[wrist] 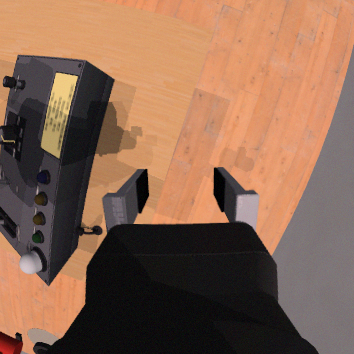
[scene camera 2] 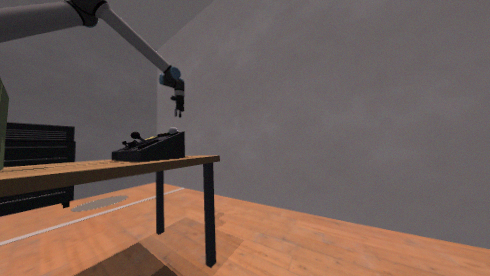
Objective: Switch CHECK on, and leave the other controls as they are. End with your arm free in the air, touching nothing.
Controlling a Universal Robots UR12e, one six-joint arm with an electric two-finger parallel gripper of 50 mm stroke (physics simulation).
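Frame: origin at the arm's base, x up, y left, z back, level; centimetres.
Seen in the pictures: gripper, fingertip midpoint: (wrist: pixel 180 181) (scene camera 2: pixel 178 116).
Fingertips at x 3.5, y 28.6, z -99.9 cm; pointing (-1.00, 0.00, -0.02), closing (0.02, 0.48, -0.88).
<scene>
Pixels of each thing's top centre, then the offset from my fingertips to it. "*": a spot on its surface instead.
- small toggle lever, surface spot: (wrist: pixel 91 231) * dx -35.6, dy -33.1, dz +10.3 cm
- white ball knob, surface spot: (wrist: pixel 31 262) * dx -17.9, dy -35.5, dz +17.7 cm
- row with a green button, surface spot: (wrist: pixel 37 237) * dx -20.0, dy -30.0, dz +18.6 cm
- blue button, surface spot: (wrist: pixel 43 177) * dx -20.0, dy -16.0, dz +20.6 cm
- yellow plate, surface spot: (wrist: pixel 60 115) * dx -21.0, dy -3.9, dz +21.8 cm
- black ball-topped lever, middle of its top: (scene camera 2: pixel 135 131) dx -21.4, dy -39.5, dz +39.1 cm
The dark sloped control console (scene camera 2: pixel 170 147) (wrist: pixel 92 105) stands on the table, at the left in the wrist view. A small toggle lever (wrist: pixel 91 230) sticks out from its side. A white ball knob (scene camera 2: pixel 173 130) (wrist: pixel 31 262) is at its corner, beside a row with a green button (wrist: pixel 37 237), amber ones and a blue button (wrist: pixel 43 177). A yellow plate (wrist: pixel 60 115) has unreadable text; which control is CHECK cannot be told. My gripper (scene camera 2: pixel 178 114) (wrist: pixel 180 181) is open and empty, above the console's high end and off to its side, touching nothing.
The wooden table (scene camera 2: pixel 211 159) (wrist: pixel 150 45) carries the console. A black ball-topped lever (scene camera 2: pixel 135 135) rises from the panel. A dark cabinet (scene camera 2: pixel 42 142) stands behind the table at the left. A red object (wrist: pixel 9 344) shows at the lower left. A grey wall (scene camera 2: pixel 350 110) rises beyond.
</scene>
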